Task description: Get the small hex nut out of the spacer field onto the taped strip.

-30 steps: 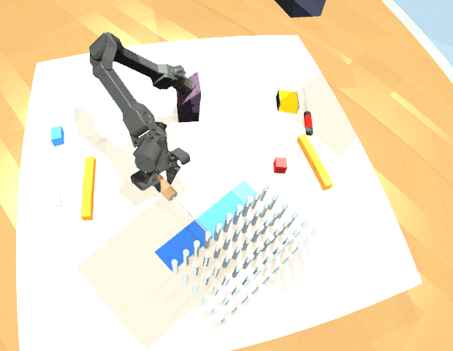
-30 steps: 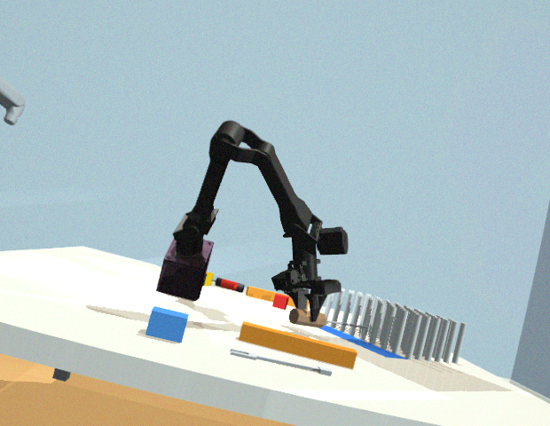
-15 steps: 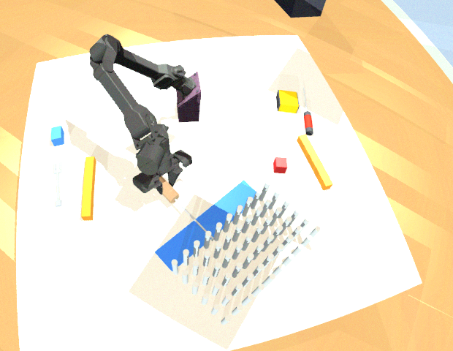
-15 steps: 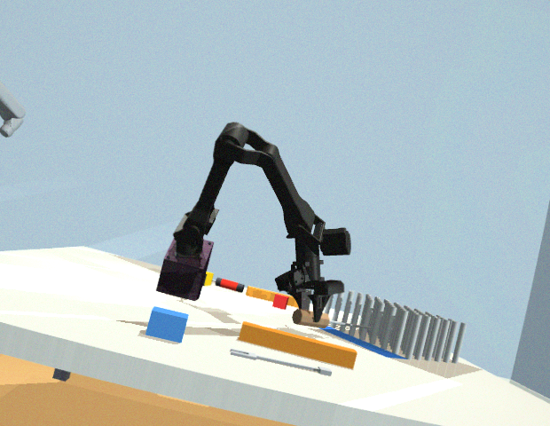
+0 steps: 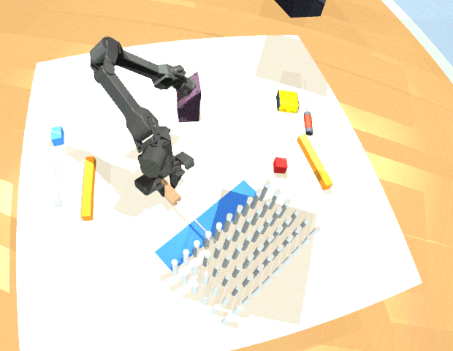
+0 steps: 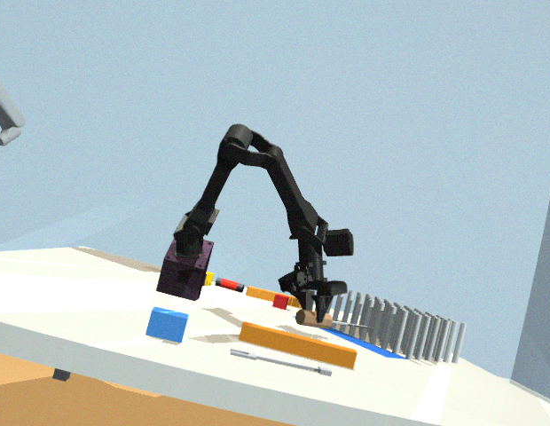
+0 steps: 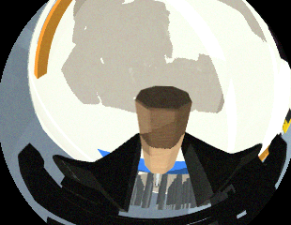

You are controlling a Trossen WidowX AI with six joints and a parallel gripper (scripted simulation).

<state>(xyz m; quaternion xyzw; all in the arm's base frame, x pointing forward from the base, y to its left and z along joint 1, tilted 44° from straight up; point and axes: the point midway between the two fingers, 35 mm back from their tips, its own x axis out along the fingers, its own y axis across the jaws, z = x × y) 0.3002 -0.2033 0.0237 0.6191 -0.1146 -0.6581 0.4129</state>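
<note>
The blue taped strip lies 12 cm ahead of my gripper tip, 9 cm to the left of it and 3 cm below it. Also, from my gripper tip: blue cube 36 cm behind, 33 cm to the right, 1 cm below; hook tool 10 cm ahead, 4 cm to the left; red cube 1 cm ahead, 39 cm to the left, 1 cm below.
</note>
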